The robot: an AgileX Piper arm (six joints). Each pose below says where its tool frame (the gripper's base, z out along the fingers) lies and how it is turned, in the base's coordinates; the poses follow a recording.
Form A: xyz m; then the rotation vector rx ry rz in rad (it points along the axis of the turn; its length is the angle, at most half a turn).
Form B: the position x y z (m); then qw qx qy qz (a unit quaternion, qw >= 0). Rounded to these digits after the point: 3 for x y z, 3 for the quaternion.
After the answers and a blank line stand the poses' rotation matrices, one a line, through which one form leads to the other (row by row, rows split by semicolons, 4 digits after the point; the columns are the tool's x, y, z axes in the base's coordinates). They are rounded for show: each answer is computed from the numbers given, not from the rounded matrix.
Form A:
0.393 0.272 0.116 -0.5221 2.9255 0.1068
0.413 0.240 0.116 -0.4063 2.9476 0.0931
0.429 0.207 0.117 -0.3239 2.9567 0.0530
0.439 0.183 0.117 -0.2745 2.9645 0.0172
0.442 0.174 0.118 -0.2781 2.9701 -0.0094
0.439 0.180 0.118 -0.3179 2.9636 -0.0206
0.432 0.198 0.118 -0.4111 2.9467 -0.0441
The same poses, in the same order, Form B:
0.393 0.272 0.116 0.084 -0.175 0.980 0.036
0.413 0.240 0.116 0.082 -0.136 0.987 0.031
0.429 0.207 0.117 0.083 -0.109 0.990 0.018
0.439 0.183 0.117 0.082 -0.092 0.992 0.006
0.442 0.174 0.118 0.079 -0.093 0.993 -0.003
0.439 0.180 0.118 0.080 -0.106 0.991 -0.007
0.432 0.198 0.118 0.083 -0.138 0.987 -0.015

-0.9247 -0.3490 0.1519; -0.3370 0.9362 0.0995; -0.1770 0.0408 -0.9834
-0.9495 -0.2736 0.1538; -0.2633 0.9611 0.0839; -0.1708 0.0391 -0.9845
-0.9626 -0.2179 0.1611; -0.2120 0.9758 0.0532; -0.1688 0.0171 -0.9855
-0.9696 -0.1833 0.1619; -0.1814 0.9830 0.0265; -0.1640 -0.0037 -0.9865
-0.9702 -0.1840 0.1577; -0.1850 0.9827 0.0085; -0.1566 -0.0209 -0.9874
-0.9645 -0.2096 0.1608; -0.2118 0.9773 0.0034; -0.1578 -0.0307 -0.9870
-0.9483 -0.2693 0.1677; -0.2742 0.9617 -0.0063; -0.1596 -0.0520 -0.9858

